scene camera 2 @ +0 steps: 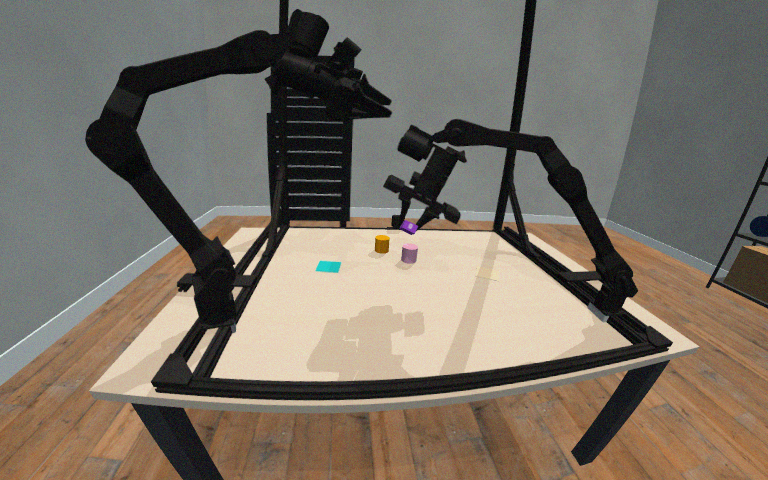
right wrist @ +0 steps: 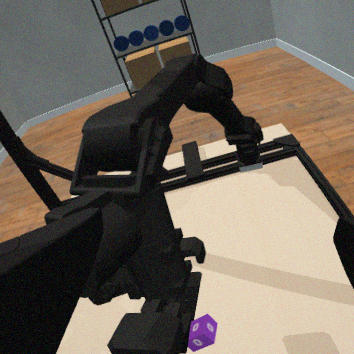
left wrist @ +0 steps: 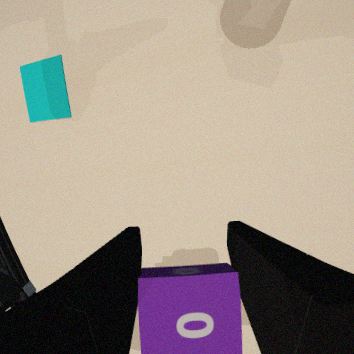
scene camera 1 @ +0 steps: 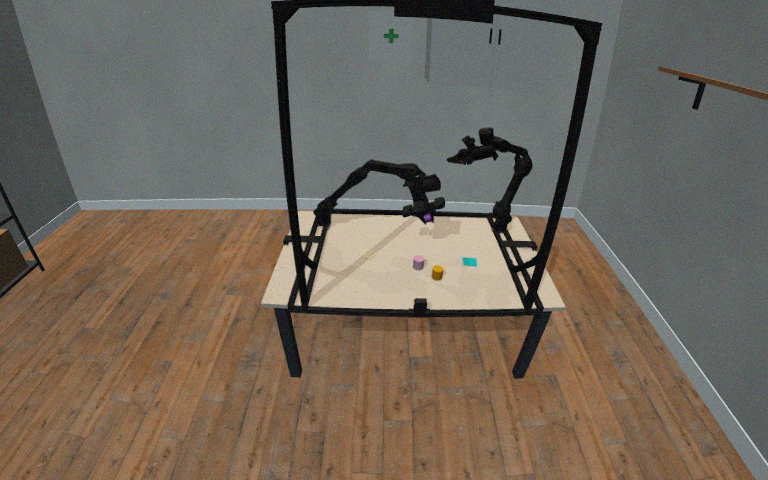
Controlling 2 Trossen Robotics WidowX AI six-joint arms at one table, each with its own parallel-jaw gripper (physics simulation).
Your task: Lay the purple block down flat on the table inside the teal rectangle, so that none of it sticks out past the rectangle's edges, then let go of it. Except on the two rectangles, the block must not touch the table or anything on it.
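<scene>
My left gripper is shut on the purple block and holds it tilted a little above the table, at the far side in scene camera 1. The teal rectangle lies flat on the table, well apart from the block, toward the right arm's side. My right gripper is open and empty, raised high above the table.
A pink cylinder and an orange cylinder stand between the block and the teal rectangle. A faint pale yellow rectangle lies on the left arm's side. A black frame rings the table. A dark rack stands behind.
</scene>
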